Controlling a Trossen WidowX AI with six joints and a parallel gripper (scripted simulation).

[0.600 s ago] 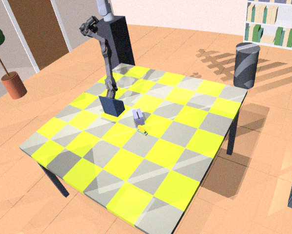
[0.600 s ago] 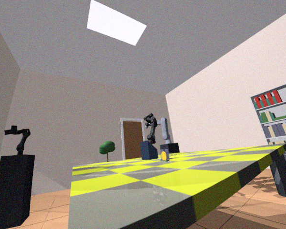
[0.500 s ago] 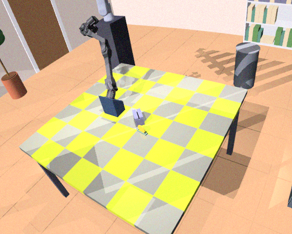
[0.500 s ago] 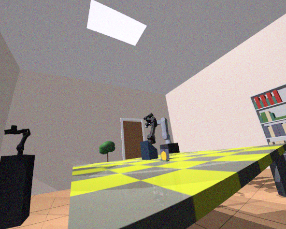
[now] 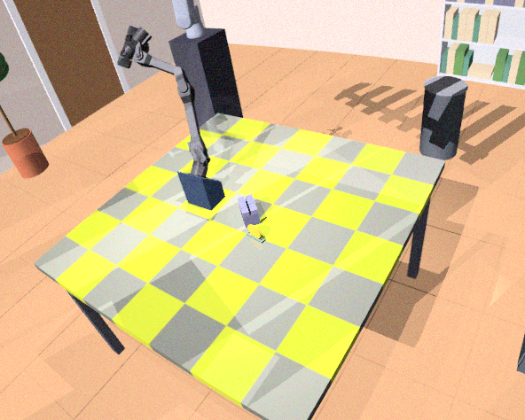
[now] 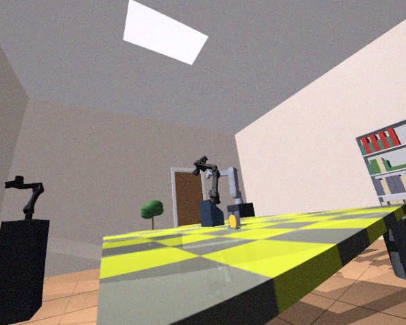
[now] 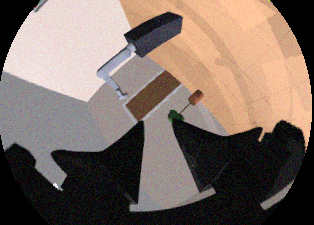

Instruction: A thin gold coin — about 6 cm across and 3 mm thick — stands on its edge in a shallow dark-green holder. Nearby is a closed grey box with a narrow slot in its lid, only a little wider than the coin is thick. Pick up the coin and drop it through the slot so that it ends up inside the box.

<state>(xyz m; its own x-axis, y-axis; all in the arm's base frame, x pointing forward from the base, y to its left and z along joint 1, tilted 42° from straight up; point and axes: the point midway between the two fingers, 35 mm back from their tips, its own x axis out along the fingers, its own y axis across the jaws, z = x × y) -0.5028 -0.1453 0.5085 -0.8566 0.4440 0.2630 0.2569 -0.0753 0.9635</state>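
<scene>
My gripper tip is 91 cm short of the gold coin, 33 cm to the left of it and 52 cm above it.
</scene>
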